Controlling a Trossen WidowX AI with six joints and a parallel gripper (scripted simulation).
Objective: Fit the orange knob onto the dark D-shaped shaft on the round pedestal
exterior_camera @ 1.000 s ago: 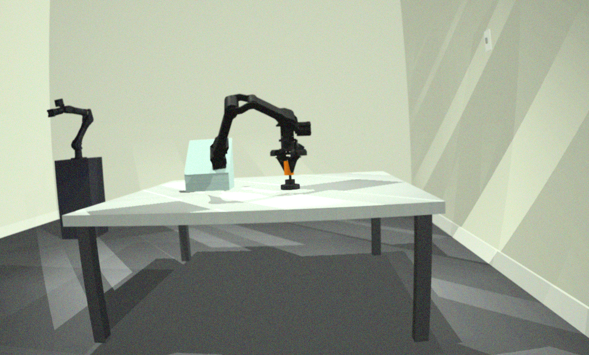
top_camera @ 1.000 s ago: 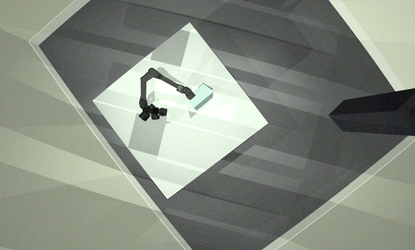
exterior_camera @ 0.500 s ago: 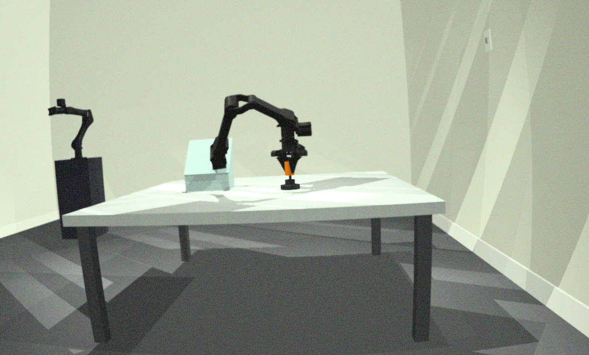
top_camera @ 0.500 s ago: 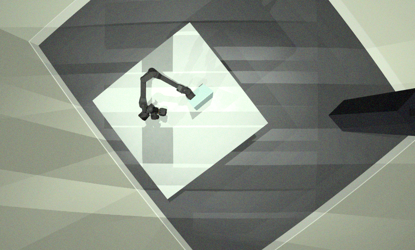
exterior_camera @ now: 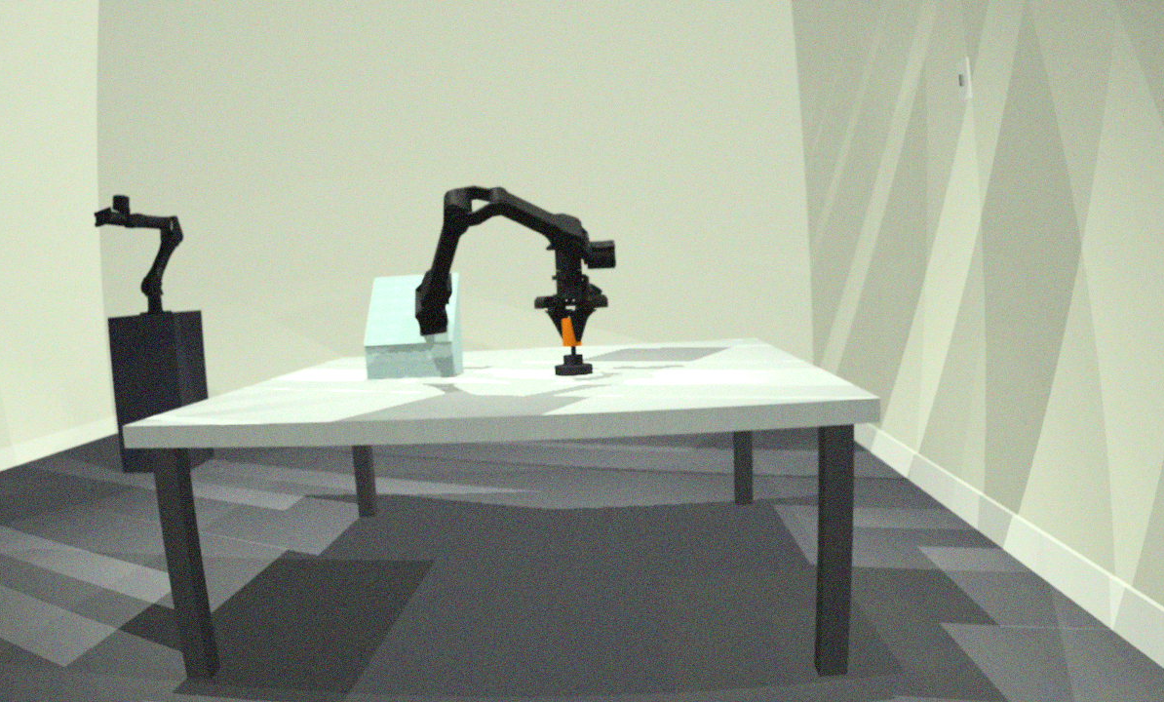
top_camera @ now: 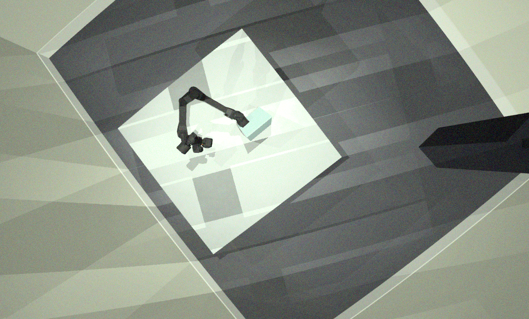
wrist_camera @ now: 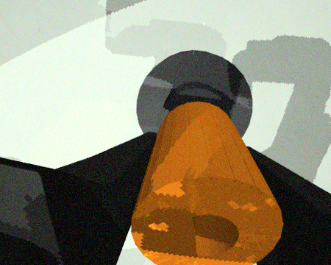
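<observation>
The orange knob lies 20 mm above my gripper tip. The rest, counted from my gripper tip: pedestal (40 mm below).
</observation>
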